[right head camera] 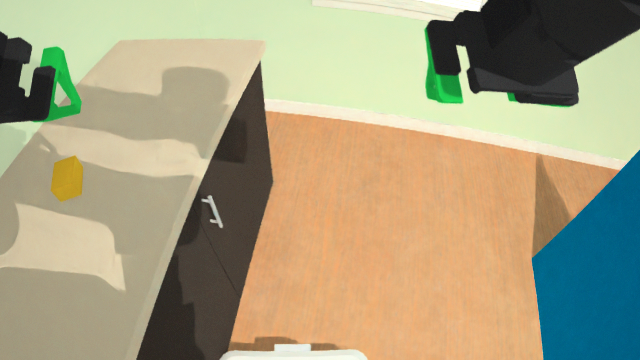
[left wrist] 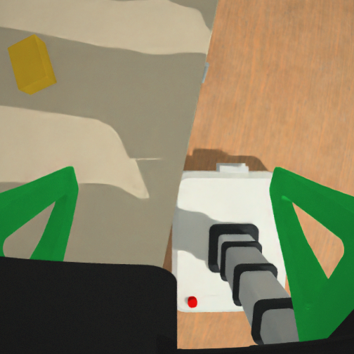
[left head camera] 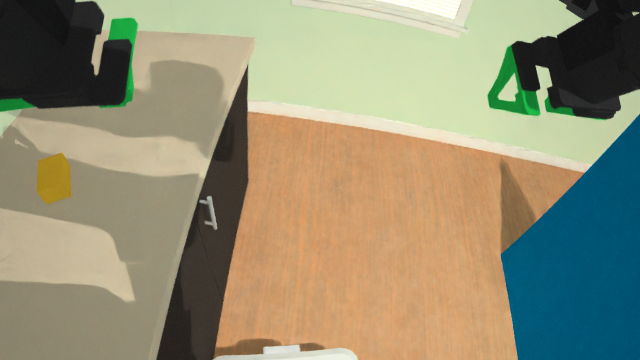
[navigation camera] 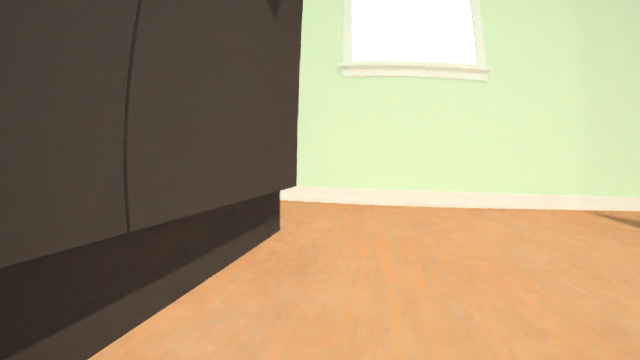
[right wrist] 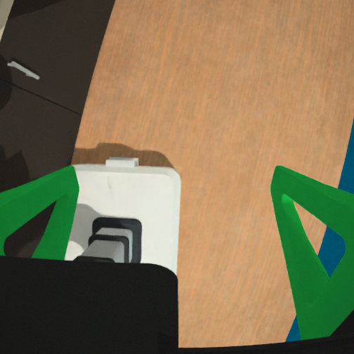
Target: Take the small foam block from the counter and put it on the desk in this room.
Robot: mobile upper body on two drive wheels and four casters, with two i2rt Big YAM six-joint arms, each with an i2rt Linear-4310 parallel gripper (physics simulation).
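Frame: origin at the left arm's base, x down, y back, z left, level; centimetres.
Where they show: left gripper, fingertip midpoint: (right head camera: pixel 45 110) (left head camera: pixel 83 96); right gripper, fingertip midpoint: (right head camera: pixel 470 93) (left head camera: pixel 519 104).
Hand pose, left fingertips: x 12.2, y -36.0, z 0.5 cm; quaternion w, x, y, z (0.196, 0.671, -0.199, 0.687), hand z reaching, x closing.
After its pixels a point has its place.
The small foam block, yellow (left head camera: pixel 53 178) @[z 26.9, x 45.5, y -53.2 cm] (right head camera: pixel 67 178) @[z 26.3, x 45.5, y -53.2 cm] (left wrist: pixel 31 64), rests on the beige counter (left head camera: pixel 160 200) @[z 3.1, x 50.0, y -50.7 cm] (right head camera: pixel 150 210) @[z 4.1, x 50.0, y -47.8 cm] (left wrist: pixel 160 110), in a shadowed band at the left of both head views and the upper left of the left wrist view. My left gripper (left head camera: pixel 70 102) @[z 0.5, x 12.3, y -36.0 cm] (left wrist: pixel 173 177) is open and empty above the counter, apart from the block. My right gripper (left head camera: pixel 542 107) @[z -44.9, x 12.3, y -36.4 cm] (right head camera: pixel 485 97) @[z -44.9, x 12.3, y -36.4 cm] (right wrist: pixel 174 176) is open and empty, away from the counter at the right. I cannot tell whether the large blue surface at the right belongs to the desk.
The blue surface (left head camera: pixel 575 280) @[z -139.0, x 93.0, y -33.7 cm] (right head camera: pixel 595 280) @[z -140.1, x 97.6, y -39.5 cm] stands across the wood floor (left head camera: pixel 370 240) @[z -71.4, x 141.0, y -87.5 cm] (navigation camera: pixel 380 280) @[z -34.2, x 141.0, y -78.4 cm] from the counter's dark cabinet front (right head camera: pixel 220 260) @[z -2.1, x 89.5, y -55.3 cm] (navigation camera: pixel 210 125) @[z -4.9, x 112.7, y -69.2 cm] with its handle (left head camera: pixel 210 212). A green wall (navigation camera: pixel 425 135) @[z -80.8, x 100.2, y -168.0 cm] with a window stands ahead. My white base (left wrist: pixel 220 195) (right wrist: pixel 145 195) is below.
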